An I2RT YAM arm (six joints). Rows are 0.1 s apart.
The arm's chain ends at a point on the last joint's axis. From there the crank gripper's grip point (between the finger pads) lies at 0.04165 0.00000 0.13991 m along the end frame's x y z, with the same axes.
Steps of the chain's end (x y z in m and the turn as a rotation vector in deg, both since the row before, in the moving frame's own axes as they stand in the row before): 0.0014 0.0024 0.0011 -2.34 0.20 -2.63; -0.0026 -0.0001 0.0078 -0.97 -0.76 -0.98; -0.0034 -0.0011 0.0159 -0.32 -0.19 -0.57; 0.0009 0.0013 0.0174 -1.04 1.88 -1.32; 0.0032 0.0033 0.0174 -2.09 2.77 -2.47; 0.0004 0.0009 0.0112 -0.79 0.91 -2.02; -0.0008 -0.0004 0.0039 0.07 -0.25 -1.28; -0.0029 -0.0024 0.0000 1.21 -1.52 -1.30; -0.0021 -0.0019 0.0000 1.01 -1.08 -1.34; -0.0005 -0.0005 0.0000 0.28 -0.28 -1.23
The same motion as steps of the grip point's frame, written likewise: 0.0020 0.0062 0.0009 -2.34 0.20 -2.63; -0.0044 0.0016 0.0083 -0.97 -0.76 -0.98; -0.0039 -0.0007 0.0160 -0.32 -0.19 -0.57; 0.0055 0.0028 0.0159 -1.04 1.88 -1.32; 0.0100 0.0064 0.0152 -2.09 2.77 -2.47; 0.0026 0.0013 0.0105 -0.79 0.91 -2.02; -0.0014 -0.0015 0.0041 0.07 -0.25 -1.28; -0.0067 -0.0063 0.0010 1.21 -1.52 -1.30; -0.0048 -0.0053 0.0007 1.01 -1.08 -1.34; -0.0012 -0.0021 0.0002 0.28 -0.28 -1.23
